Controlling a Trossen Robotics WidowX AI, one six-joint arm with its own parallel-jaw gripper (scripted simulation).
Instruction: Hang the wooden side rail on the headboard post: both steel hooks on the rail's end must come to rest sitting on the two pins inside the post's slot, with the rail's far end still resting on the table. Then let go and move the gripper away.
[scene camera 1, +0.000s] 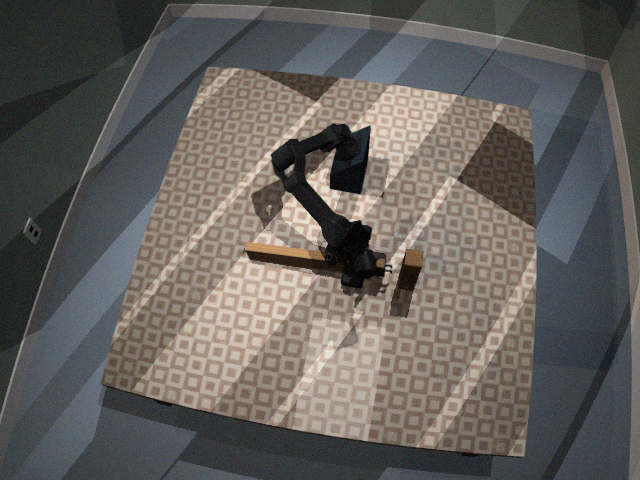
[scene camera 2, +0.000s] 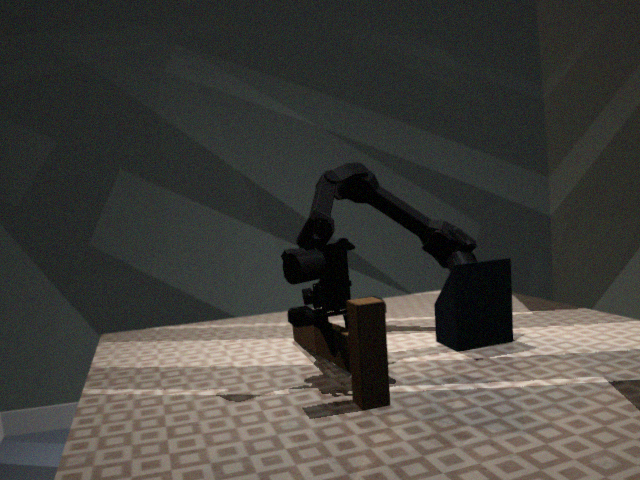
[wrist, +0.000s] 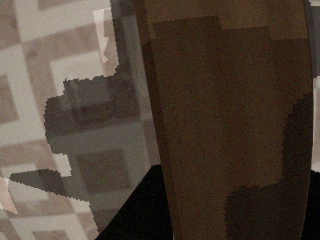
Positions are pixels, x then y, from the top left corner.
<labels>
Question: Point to a wooden side rail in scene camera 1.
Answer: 260, 252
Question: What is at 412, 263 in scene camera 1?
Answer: A headboard post.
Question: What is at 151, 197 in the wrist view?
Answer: My gripper.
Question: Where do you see a wooden side rail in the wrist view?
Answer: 227, 92
</labels>
